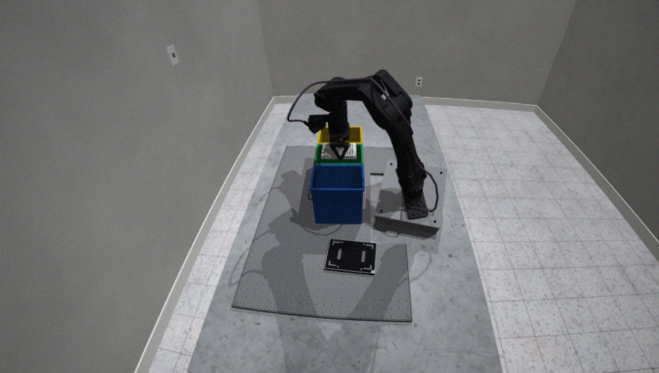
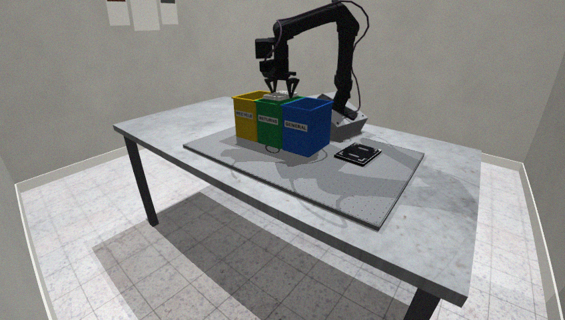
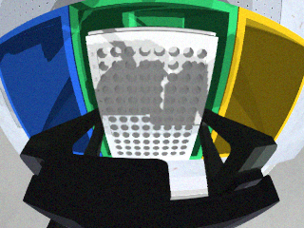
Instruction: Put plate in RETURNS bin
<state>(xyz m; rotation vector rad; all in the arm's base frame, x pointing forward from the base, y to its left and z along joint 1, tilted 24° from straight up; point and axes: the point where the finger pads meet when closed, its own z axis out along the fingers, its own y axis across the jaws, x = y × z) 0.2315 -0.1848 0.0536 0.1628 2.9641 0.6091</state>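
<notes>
Right now the green bin is 10 mm ahead of my hand and 110 mm below it. Also, from my hand: white 96-well plate: 10 mm ahead; then yellow bin: 130 mm to the right, 110 mm below; then blue bin: 20 mm ahead, 130 mm to the left, 110 mm below.
</notes>
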